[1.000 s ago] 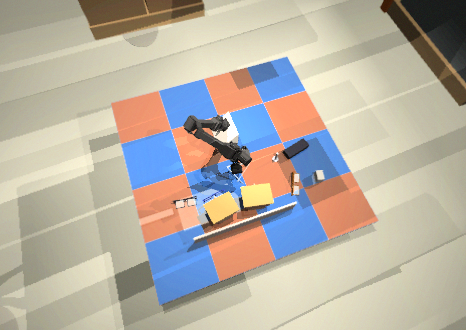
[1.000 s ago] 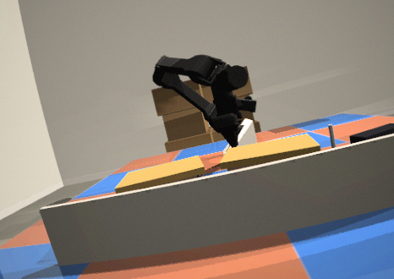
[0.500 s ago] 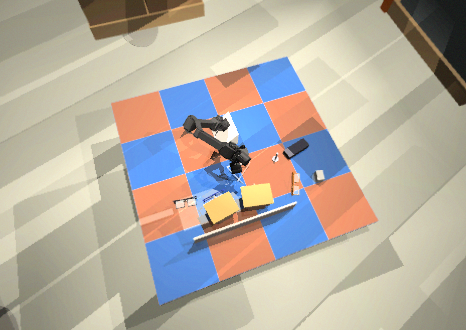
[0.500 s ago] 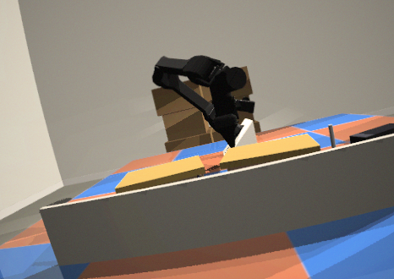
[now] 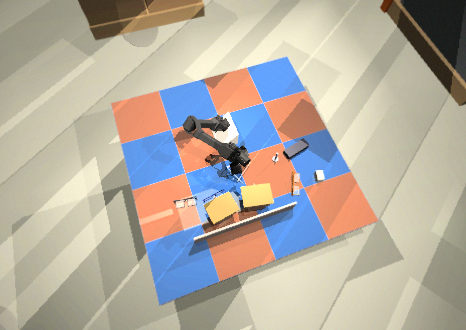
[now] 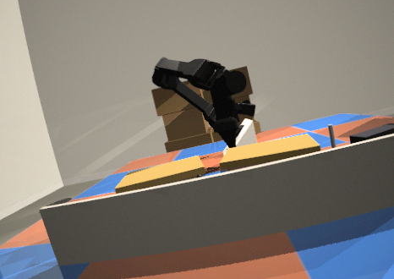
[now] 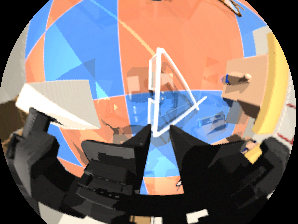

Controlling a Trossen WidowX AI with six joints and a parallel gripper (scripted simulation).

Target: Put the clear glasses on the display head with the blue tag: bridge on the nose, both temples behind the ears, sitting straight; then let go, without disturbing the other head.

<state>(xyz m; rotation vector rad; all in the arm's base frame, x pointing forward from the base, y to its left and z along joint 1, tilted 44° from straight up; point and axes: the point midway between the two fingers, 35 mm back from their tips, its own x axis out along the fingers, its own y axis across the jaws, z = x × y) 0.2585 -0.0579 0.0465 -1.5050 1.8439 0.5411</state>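
Now: the upright pin 27 cm to the left of my gripper tip, 6 cm ahead of it and 5 cm below it. Also, from my gripper tip: long white wall (34 cm ahead, 9 cm to the right, 2 cm below); then black case (42 cm to the left, 6 cm ahead, 5 cm below); then white cube (44 cm to the left, 29 cm ahead, 4 cm below).
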